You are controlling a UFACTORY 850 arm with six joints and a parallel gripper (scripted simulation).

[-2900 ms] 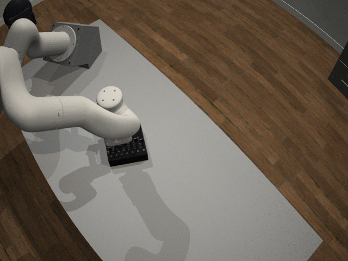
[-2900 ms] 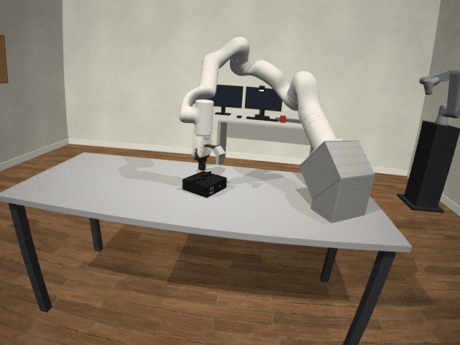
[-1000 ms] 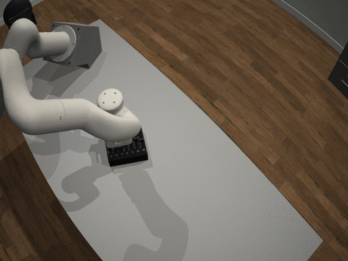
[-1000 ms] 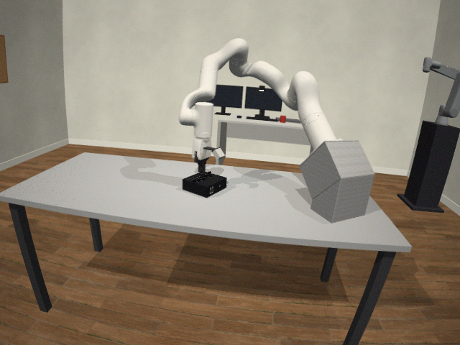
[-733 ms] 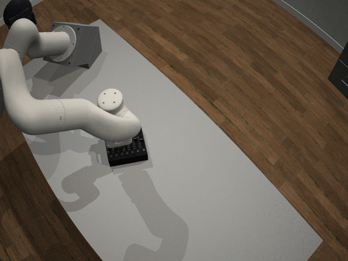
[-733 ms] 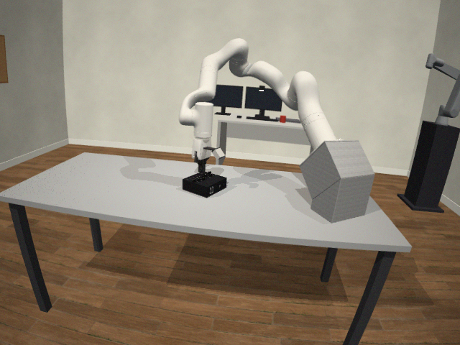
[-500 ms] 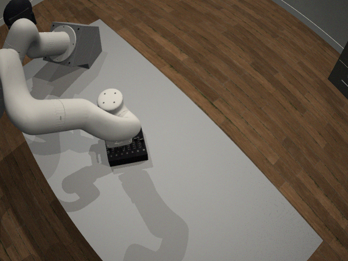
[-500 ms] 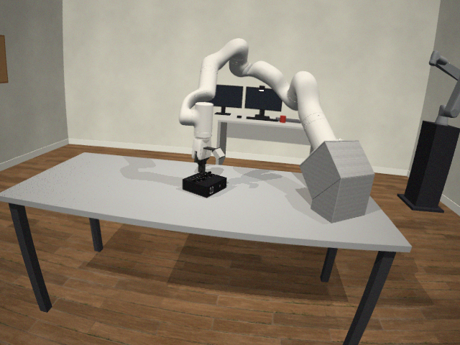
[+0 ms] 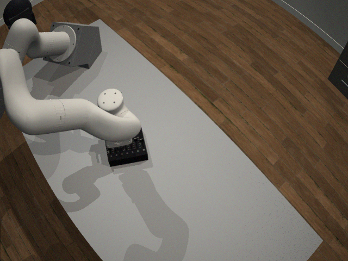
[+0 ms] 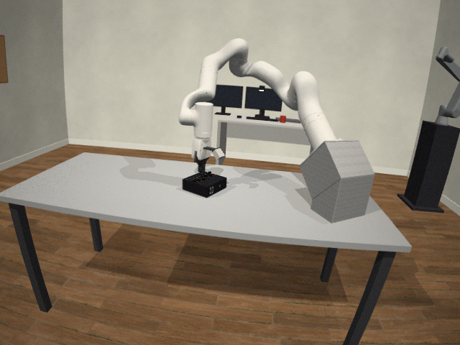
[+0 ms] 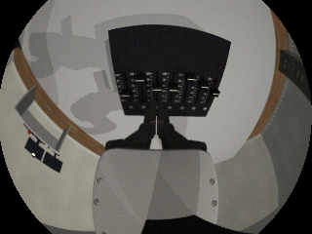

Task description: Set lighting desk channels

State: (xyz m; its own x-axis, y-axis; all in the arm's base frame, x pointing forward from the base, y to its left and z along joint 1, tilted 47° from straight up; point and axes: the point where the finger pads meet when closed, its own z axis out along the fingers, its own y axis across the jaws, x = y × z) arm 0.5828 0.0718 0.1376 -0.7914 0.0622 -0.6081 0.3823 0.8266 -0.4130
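Now: hand 50 mm past the fader cap and 30 mm above it.
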